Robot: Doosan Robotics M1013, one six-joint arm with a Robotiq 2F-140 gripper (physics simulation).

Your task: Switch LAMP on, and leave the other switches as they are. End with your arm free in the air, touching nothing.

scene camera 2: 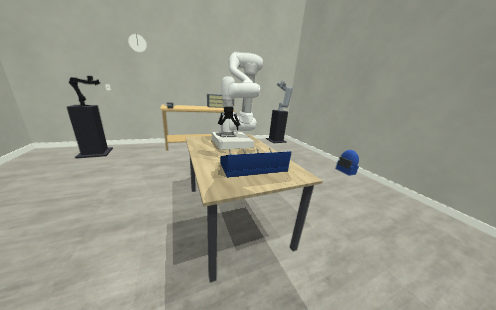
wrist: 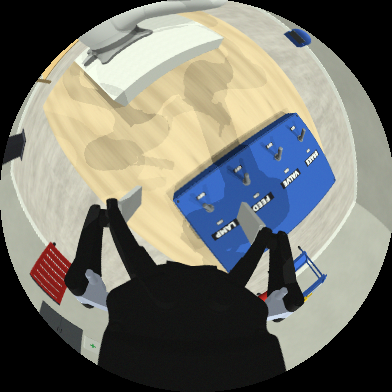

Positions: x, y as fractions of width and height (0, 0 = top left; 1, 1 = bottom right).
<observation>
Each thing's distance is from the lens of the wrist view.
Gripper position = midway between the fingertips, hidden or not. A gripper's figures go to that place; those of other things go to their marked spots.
gripper (wrist: 0.49, 0.52): 0.20 m
blue switch panel (wrist: 0.72, 0.49): 0.41 m
</observation>
